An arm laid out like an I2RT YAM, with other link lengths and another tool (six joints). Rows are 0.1 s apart.
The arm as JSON. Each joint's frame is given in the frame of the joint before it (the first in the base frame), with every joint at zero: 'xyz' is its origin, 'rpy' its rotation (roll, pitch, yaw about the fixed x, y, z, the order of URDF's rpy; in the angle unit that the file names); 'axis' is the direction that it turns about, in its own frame. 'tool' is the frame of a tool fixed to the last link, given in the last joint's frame.
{
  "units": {
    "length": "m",
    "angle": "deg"
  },
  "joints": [
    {
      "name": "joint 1",
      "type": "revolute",
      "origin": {
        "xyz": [
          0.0,
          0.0,
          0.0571
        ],
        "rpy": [
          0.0,
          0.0,
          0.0
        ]
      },
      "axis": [
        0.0,
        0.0,
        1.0
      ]
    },
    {
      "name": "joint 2",
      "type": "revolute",
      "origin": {
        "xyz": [
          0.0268,
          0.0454,
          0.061
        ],
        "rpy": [
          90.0,
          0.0,
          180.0
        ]
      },
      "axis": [
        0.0,
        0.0,
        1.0
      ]
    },
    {
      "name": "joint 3",
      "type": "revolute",
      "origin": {
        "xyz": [
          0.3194,
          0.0,
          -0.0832
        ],
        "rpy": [
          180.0,
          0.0,
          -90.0
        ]
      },
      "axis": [
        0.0,
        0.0,
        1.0
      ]
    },
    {
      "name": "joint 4",
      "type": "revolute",
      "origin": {
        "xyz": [
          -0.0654,
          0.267,
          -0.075
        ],
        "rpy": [
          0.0,
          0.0,
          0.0
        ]
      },
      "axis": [
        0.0,
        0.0,
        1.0
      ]
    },
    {
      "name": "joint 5",
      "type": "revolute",
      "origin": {
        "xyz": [
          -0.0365,
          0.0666,
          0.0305
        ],
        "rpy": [
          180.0,
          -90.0,
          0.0
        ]
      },
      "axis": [
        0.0,
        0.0,
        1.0
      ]
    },
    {
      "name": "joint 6",
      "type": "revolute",
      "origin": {
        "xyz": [
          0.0,
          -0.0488,
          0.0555
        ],
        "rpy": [
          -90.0,
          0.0,
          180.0
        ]
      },
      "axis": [
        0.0,
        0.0,
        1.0
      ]
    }
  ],
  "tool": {
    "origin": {
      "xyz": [
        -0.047,
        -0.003,
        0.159
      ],
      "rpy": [
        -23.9,
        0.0,
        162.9
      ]
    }
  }
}
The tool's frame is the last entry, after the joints.
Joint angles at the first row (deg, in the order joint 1, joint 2, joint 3, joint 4, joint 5, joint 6):
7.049, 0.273, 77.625, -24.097, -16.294, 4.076
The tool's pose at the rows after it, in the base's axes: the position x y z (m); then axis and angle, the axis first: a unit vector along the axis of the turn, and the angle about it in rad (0 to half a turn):
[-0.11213, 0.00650, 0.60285, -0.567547, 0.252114, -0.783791, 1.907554]
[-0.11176, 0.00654, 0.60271, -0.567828, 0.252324, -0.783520, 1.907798]
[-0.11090, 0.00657, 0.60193, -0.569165, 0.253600, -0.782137, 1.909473]
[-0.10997, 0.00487, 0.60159, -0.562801, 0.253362, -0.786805, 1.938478]
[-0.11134, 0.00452, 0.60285, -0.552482, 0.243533, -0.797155, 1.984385]
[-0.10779, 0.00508, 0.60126, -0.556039, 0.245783, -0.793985, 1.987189]
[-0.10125, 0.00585, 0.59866, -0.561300, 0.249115, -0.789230, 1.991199]
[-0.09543, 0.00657, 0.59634, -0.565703, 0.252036, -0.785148, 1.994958]
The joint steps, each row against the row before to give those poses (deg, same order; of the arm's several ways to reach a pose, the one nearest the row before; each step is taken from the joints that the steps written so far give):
0.000, 0.001, 0.001, -0.044, -0.001, 0.001
0.001, 0.000, -0.045, 0.000, 0.001, -0.002
-0.002, -0.001, 0.000, -0.241, 0.021, -0.020
0.002, 0.000, -0.066, -0.349, 0.438, -1.837
-0.002, 0.000, -0.044, -0.065, -0.001, -3.146
-0.021, 0.022, -0.327, -0.176, -0.021, 0.021
0.021, 0.001, -0.785, 0.000, -0.001, 0.000
0.000, -0.001, -0.723, 0.045, 0.000, 0.001

